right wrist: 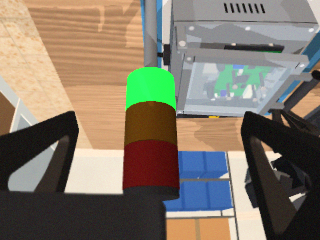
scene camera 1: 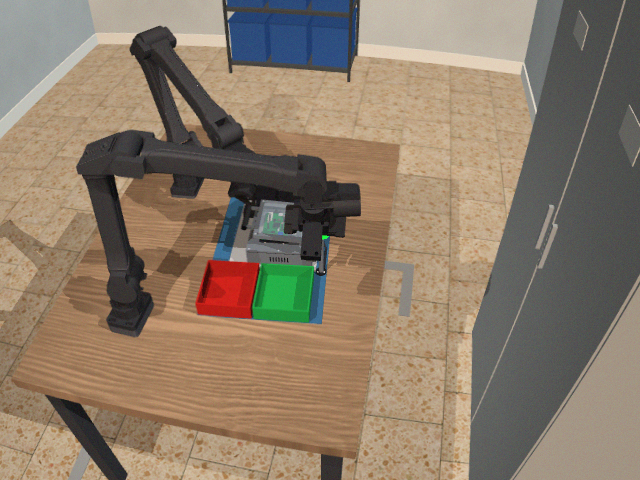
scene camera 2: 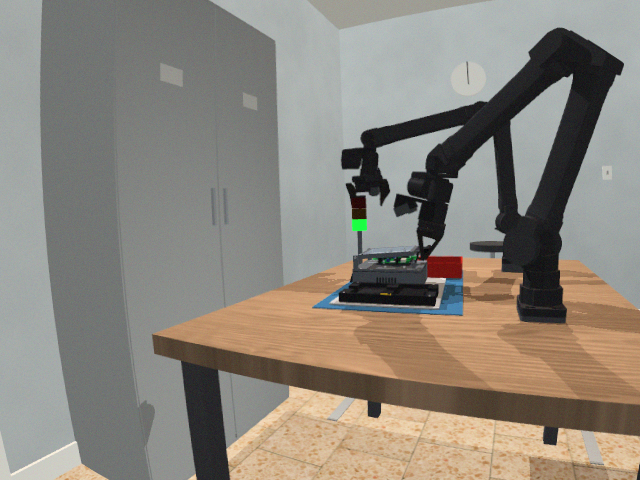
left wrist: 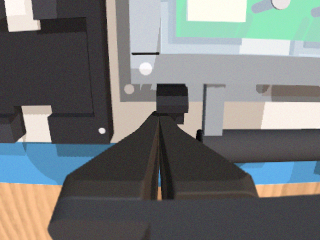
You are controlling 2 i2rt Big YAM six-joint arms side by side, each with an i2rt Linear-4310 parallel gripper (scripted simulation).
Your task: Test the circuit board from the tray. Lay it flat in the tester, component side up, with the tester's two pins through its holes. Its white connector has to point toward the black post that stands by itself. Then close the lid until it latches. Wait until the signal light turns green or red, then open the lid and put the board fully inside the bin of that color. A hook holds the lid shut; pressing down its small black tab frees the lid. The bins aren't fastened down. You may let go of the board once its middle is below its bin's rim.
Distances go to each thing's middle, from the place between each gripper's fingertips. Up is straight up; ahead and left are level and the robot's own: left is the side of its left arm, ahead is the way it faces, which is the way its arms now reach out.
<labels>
Now: the black hook (left wrist: 170, 98) 2 cm ahead of my left hand (scene camera 2: 423, 259), 1 cm to the right of it and 1 cm below it. Also, from my left hand: green bin (scene camera 1: 287, 290) (26 cm to the right, 13 cm ahead, 8 cm below); red bin (scene camera 1: 225, 283) (26 cm to the right, 8 cm below, 2 cm behind); clear lid (scene camera 1: 269, 225) (9 cm ahead, 6 cm to the right).
I see my right gripper (scene camera 2: 366, 206) 220 mm above the green bin, 80 mm past it and 30 mm to the left of it. The rest, counted from my right hand: red bin 230 mm behind, 220 mm below, 30 mm to the right; then black hook 230 mm to the left, 200 mm behind, 150 mm below; then clear lid 170 mm to the left, 140 mm below, 130 mm behind.
</labels>
